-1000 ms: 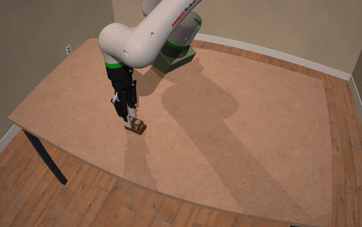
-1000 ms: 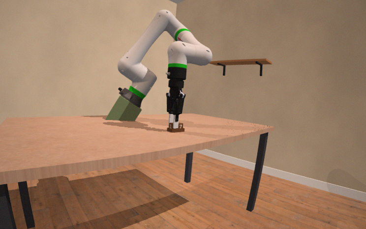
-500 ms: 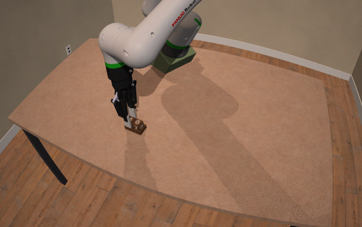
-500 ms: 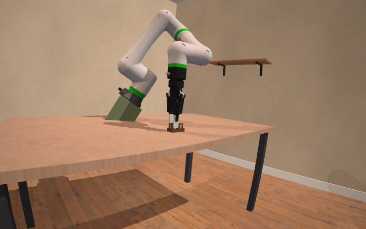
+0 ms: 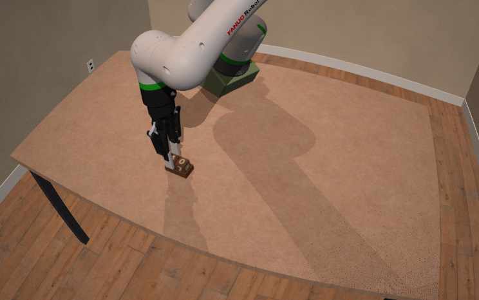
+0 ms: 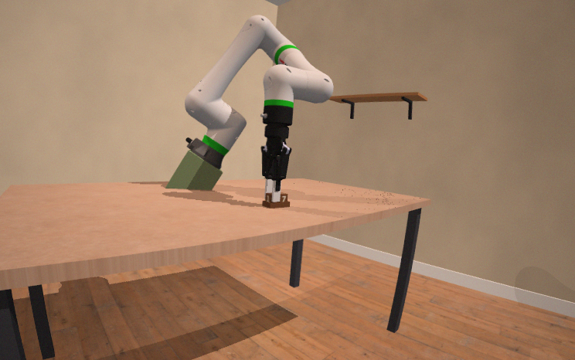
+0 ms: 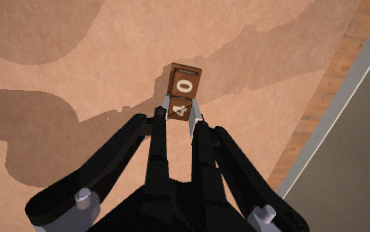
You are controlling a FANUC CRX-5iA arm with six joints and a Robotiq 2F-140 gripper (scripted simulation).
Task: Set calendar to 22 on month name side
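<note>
My hand is 10 mm short of the digit cube, 30 mm to the right of it and 30 mm above it. Round my hand: tray (20 mm to the left, 40 mm below).
</note>
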